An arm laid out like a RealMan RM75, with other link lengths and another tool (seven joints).
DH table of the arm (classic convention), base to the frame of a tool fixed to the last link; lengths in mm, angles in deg. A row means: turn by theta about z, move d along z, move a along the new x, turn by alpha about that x. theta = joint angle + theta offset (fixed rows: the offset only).
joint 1: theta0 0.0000  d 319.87  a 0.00  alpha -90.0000
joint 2: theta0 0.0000  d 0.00  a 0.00  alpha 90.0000
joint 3: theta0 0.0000  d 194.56  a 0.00  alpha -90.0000
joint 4: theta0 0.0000  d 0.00  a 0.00  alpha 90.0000
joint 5: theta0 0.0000  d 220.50  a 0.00  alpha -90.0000
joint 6: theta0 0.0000  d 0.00  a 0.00  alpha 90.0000
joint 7: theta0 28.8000  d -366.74  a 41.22  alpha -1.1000
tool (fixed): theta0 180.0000  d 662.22  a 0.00  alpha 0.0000
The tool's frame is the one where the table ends.
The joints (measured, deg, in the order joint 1, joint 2, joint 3, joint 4, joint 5, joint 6, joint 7), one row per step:
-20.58 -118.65 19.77 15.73 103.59 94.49 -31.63
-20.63 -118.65 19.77 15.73 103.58 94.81 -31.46
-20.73 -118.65 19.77 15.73 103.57 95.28 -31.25
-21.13 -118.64 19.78 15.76 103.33 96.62 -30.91
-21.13 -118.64 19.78 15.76 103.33 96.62 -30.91
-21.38 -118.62 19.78 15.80 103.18 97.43 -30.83
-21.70 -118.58 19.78 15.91 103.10 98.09 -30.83
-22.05 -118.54 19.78 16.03 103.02 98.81 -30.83
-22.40 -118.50 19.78 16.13 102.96 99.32 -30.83
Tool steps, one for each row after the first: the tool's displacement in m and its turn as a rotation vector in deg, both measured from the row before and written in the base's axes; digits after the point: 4 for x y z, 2 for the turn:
0.0015 -0.0008 0.0005 0.09 -0.07 -0.40
0.0023 -0.0012 0.0007 0.10 -0.12 -0.59
0.0073 -0.0025 0.0033 0.35 -0.58 -1.63
0.0000 0.0000 0.0000 0.00 0.00 0.00
0.0043 -0.0014 0.0022 0.16 -0.41 -0.94
0.0039 -0.0009 0.0020 0.10 -0.27 -0.88
0.0042 -0.0011 0.0021 0.10 -0.30 -0.97
0.0035 -0.0005 0.0016 0.08 -0.19 -0.79

